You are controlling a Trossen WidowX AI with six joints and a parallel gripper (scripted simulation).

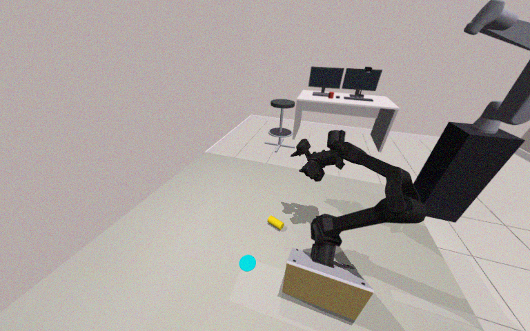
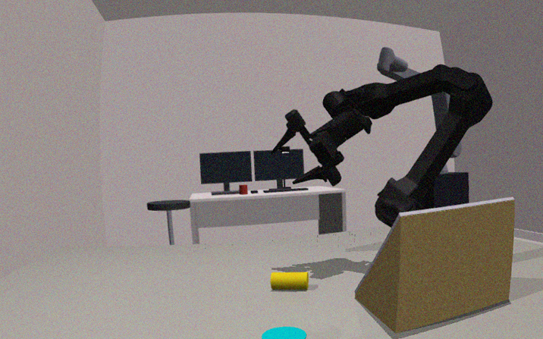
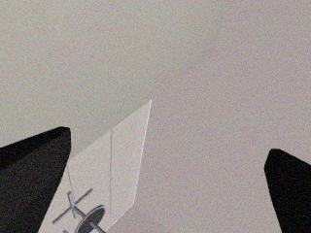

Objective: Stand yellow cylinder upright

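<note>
Now: the yellow tall cylinder 21 cm below my gripper tip, 18 cm to the left of it and 3 cm ahead of it. The rest, counted from my gripper tip: cyan circle: 37 cm to the left, 22 cm below, 8 cm ahead.
</note>
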